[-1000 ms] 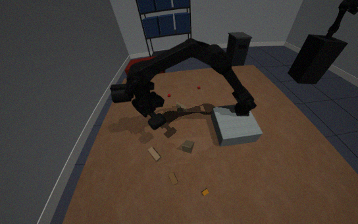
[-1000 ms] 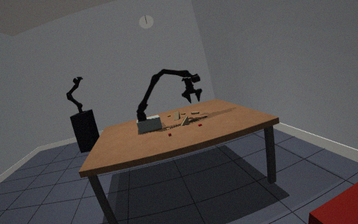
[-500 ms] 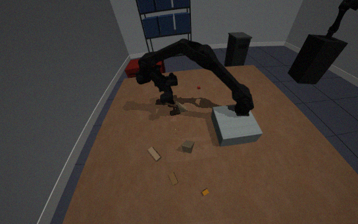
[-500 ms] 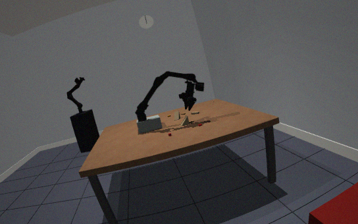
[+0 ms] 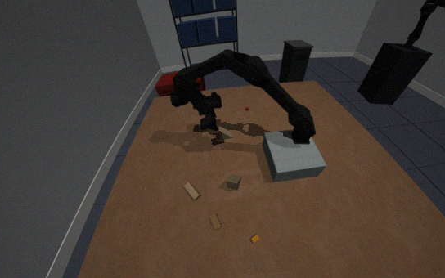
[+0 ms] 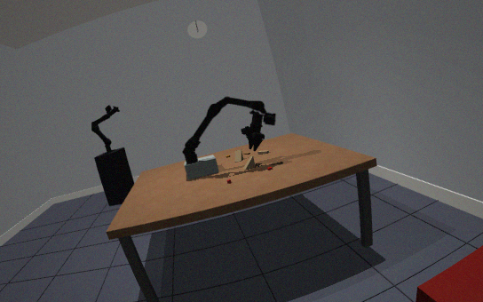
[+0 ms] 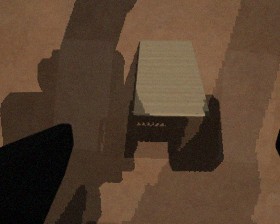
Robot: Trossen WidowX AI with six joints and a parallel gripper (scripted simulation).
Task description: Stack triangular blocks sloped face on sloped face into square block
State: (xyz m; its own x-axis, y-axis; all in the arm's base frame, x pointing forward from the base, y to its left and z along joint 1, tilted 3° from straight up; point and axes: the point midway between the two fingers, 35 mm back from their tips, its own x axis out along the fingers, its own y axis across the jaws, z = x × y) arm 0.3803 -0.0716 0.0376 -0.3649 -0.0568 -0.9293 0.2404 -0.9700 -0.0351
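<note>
Right now the tan triangular block is 80 mm below my gripper tip and 20 mm behind it. Round my gripper tip: small red piece: 140 mm to the right, 90 mm below, 70 mm ahead; then small orange block: 440 mm to the left, 180 mm behind, 90 mm below.
</note>
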